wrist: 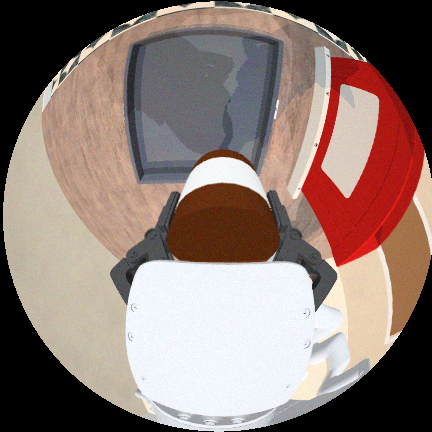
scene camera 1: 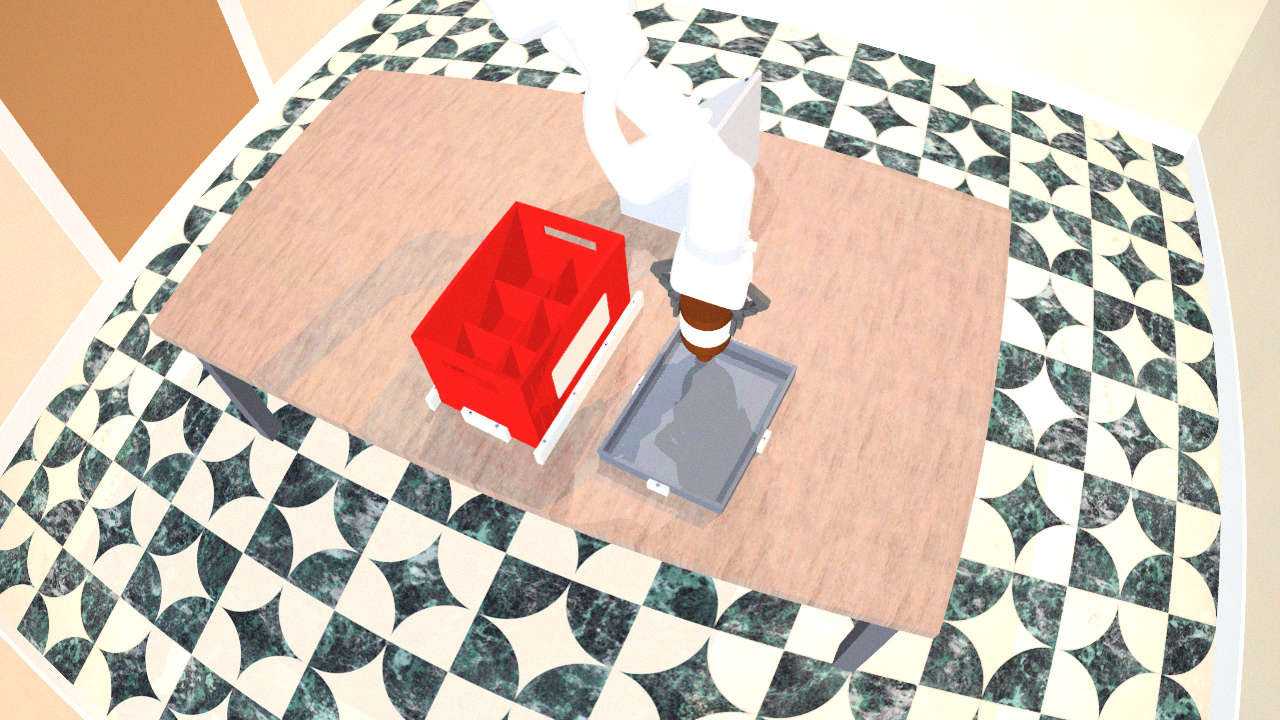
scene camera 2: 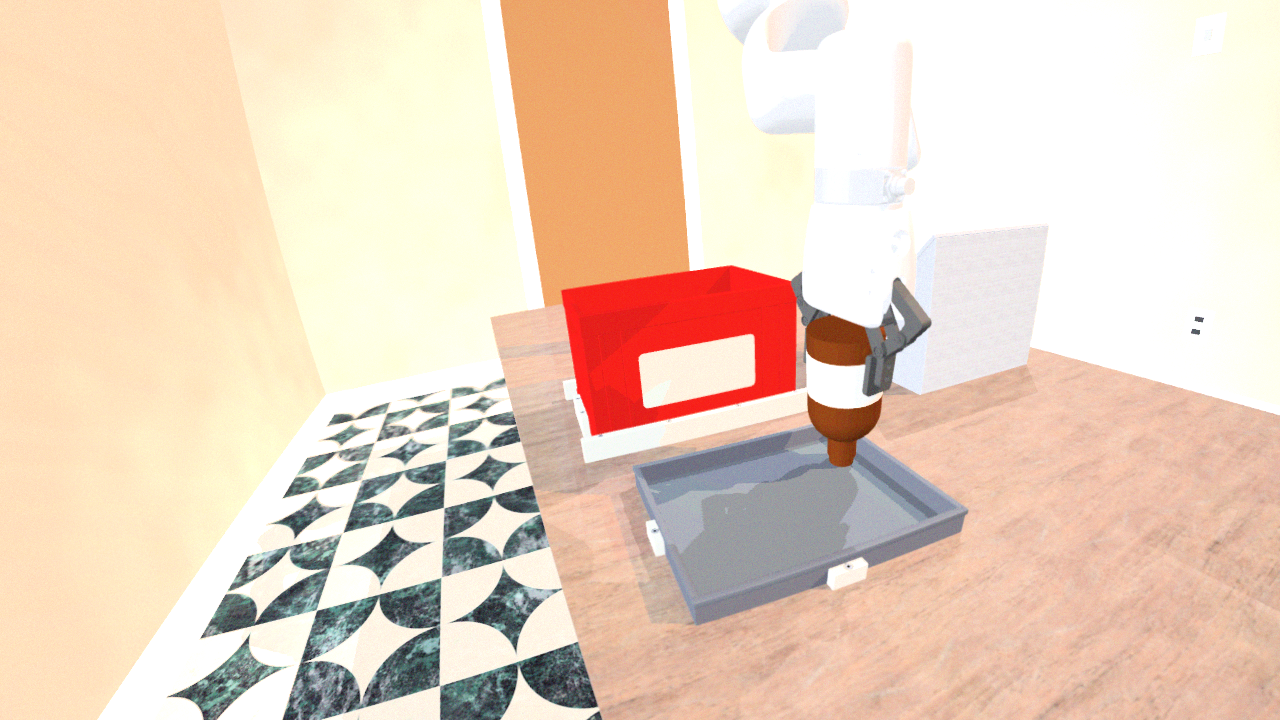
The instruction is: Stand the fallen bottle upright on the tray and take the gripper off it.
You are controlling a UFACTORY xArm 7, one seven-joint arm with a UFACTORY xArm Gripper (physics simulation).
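Frame: origin at the arm's base, x ahead, y left, z up, level; millimetres.
Seen in the pictures: gripper, fingertip midpoint: (scene camera 1: 706, 318) (scene camera 2: 844, 375); arm's base, origin of the base link: (scene camera 2: 934, 281).
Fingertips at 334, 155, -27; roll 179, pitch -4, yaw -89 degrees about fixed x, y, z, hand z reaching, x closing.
Note:
Offsets run from my fingertips to a thing's top centre, as dx, dy, dz.
The brown bottle with a white label @[-2, -1, +54] (scene camera 1: 705, 334) (scene camera 2: 844, 383) (wrist: 222, 232) is upside down, close to vertical, with its base up toward the wrist and its neck down. My gripper (scene camera 1: 706, 322) (scene camera 2: 842, 365) (wrist: 223, 201) is shut on the bottle, with one finger on each side of its body. The grey tray @[+89, +26, -84] (scene camera 1: 644, 425) (scene camera 2: 769, 587) (wrist: 190, 90) lies flat on the table. The bottle's neck is over the back part of the tray. I cannot tell whether its mouth touches the tray floor.
A red crate with compartments @[+78, -244, +66] (scene camera 1: 483, 394) (scene camera 2: 608, 376) (wrist: 395, 110) stands beside the tray, with a white rail @[+87, -145, -80] (scene camera 1: 590, 368) (scene camera 2: 698, 425) (wrist: 324, 100) along its near side. A pale upright block (scene camera 1: 742, 134) (scene camera 2: 980, 304) stands behind the gripper. Small white blocks sit against the tray's edges.

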